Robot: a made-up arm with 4 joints. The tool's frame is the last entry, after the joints.
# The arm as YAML. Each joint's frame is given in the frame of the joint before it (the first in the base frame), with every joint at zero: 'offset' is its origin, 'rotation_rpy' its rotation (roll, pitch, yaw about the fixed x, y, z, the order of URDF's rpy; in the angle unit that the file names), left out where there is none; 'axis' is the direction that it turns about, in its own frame. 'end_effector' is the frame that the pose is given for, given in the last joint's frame.
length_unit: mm
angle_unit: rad
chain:
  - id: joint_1
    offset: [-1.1, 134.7, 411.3]
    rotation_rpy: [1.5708, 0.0, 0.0]
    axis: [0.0, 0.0, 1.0]
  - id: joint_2
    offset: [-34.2, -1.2, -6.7]
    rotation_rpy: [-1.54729, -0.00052, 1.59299]
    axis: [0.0, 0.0, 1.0]
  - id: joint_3
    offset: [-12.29, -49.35, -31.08]
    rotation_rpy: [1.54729, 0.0, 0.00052]
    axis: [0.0, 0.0, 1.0]
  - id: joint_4
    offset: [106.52, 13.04, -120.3]
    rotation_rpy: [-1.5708, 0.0, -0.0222]
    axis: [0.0, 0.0, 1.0]
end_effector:
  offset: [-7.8, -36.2, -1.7]
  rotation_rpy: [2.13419, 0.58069, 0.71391]
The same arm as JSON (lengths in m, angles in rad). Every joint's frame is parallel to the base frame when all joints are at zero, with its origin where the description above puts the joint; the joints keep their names.
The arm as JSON. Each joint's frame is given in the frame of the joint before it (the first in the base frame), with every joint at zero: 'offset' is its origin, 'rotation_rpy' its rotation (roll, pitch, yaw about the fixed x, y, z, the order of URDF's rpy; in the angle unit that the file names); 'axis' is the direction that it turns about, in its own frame. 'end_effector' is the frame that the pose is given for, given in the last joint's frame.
{"length_unit": "m", "angle_unit": "rad", "chain": [
  {"id": "joint_1", "offset": [-0.0011, 0.1347, 0.4113], "rotation_rpy": [0.0, 0.0, 0.0], "axis": "-y"},
  {"id": "joint_2", "offset": [-0.0342, 0.0067, -0.0012], "rotation_rpy": [0.0, 0.0, 0.0], "axis": [-0.999477, -0.023499, -0.022199]},
  {"id": "joint_3", "offset": [0.0325, -0.0486, -0.0116], "rotation_rpy": [0.0, 0.0, 0.0], "axis": "-y"},
  {"id": "joint_4", "offset": [-0.0154, 0.1203, 0.1062], "rotation_rpy": [0.0, 0.0, 0.0], "axis": "-x"}
], "end_effector": {"offset": [0.0017, -0.0362, -0.0078], "rotation_rpy": [1.1279, -0.684, 0.7844]}}

